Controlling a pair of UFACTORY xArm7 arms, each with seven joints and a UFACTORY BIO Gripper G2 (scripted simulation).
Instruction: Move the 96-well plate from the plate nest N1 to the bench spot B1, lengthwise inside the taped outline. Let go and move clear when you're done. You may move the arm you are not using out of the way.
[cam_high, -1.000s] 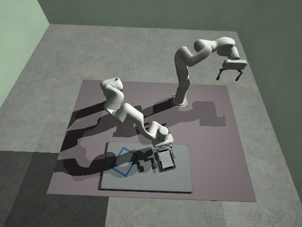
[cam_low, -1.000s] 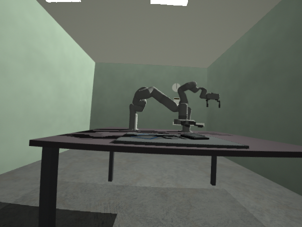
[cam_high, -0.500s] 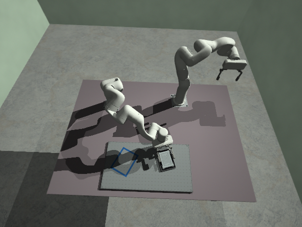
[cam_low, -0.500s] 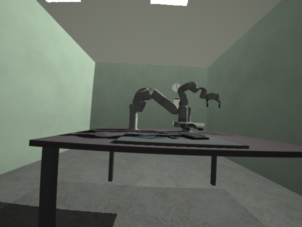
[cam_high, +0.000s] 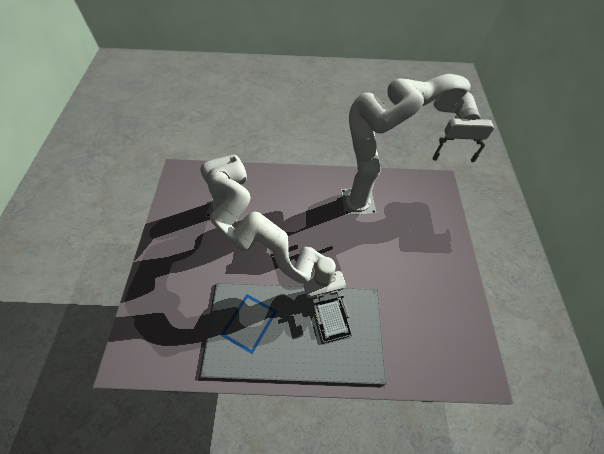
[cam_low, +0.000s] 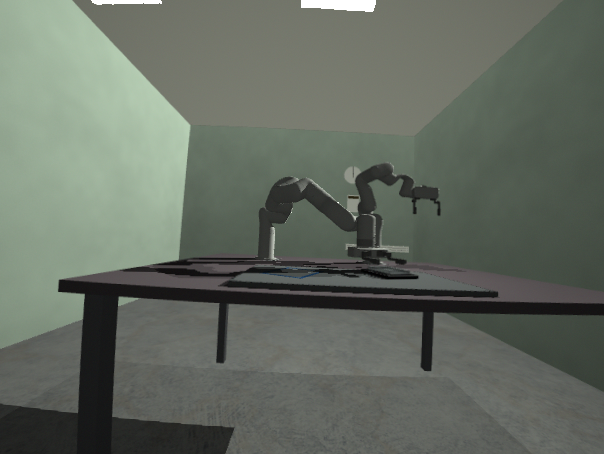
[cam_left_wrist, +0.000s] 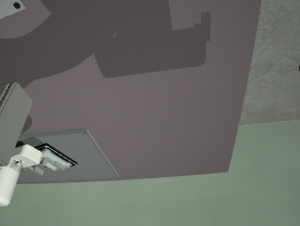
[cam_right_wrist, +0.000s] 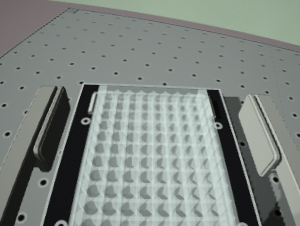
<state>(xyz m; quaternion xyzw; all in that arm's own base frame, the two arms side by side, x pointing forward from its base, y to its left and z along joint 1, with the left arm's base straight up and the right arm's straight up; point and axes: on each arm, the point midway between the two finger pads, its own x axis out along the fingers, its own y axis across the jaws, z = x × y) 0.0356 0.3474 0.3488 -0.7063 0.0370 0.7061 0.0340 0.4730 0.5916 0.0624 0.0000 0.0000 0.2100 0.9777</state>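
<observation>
Right now the white 96-well plate is 3 cm below my right hand. The rest, counted from my right hand: black plate nest (4 cm below).
</observation>
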